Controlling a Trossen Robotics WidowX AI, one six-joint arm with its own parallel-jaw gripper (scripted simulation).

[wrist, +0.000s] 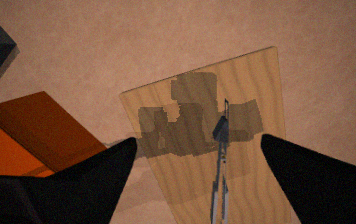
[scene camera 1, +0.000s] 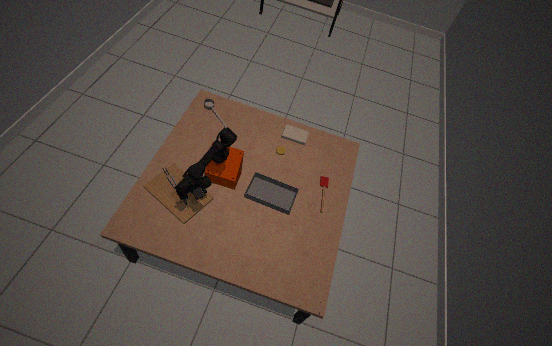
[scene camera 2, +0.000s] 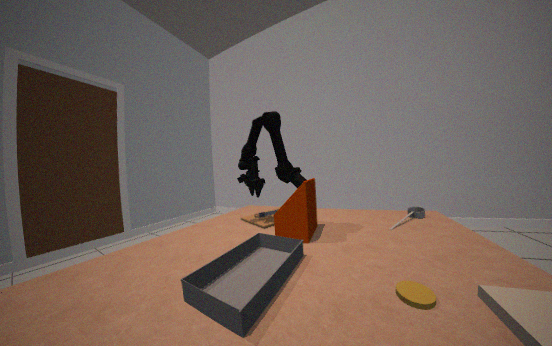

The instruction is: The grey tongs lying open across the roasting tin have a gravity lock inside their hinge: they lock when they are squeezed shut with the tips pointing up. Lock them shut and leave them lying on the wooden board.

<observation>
My gripper (wrist: 197,141) is open, holding nothing. Also in view: a yellow disc (scene camera 2: 414,294), a wooden board (scene camera 1: 160,187) and a grey roasting tin (scene camera 2: 234,289).
The wooden board shows as well in the wrist view (wrist: 174,118). The wrist view misses the yellow disc: it is out of frame.
</observation>
